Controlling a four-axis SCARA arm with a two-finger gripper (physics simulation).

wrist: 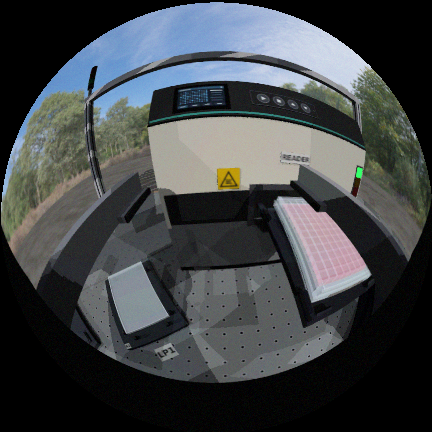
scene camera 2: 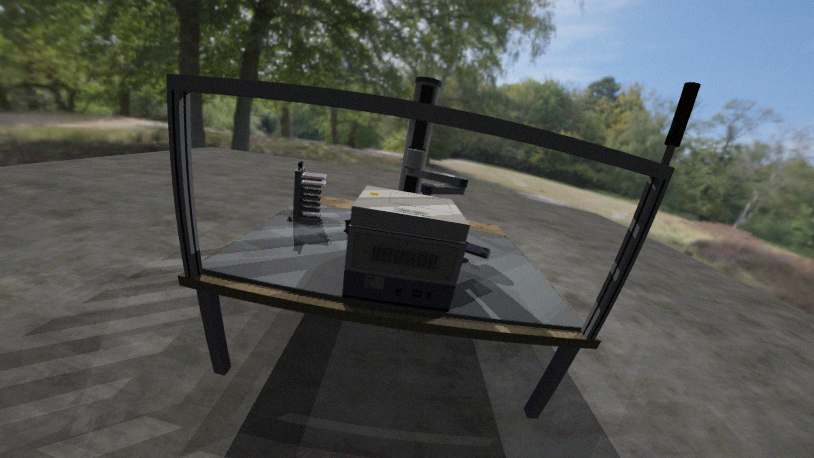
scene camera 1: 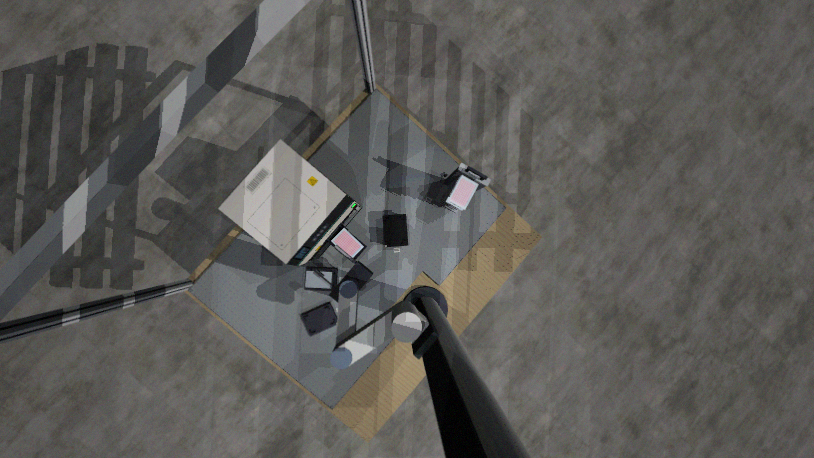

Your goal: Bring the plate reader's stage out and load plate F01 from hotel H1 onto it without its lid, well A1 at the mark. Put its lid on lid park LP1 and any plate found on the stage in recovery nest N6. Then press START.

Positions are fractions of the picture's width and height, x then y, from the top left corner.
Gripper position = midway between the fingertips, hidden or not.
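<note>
Nest N6 (scene camera 1: 0.40, 0.70). Screen (wrist: 0.50, 0.22). Row of buttons (wrist: 0.60, 0.23). Plate reader stage (wrist: 0.72, 0.72). Lid park LP1 (wrist: 0.41, 0.74). The gripper at (scene camera 1: 0.40, 0.56) and (wrist: 0.51, 0.40), holding nothing.
</note>
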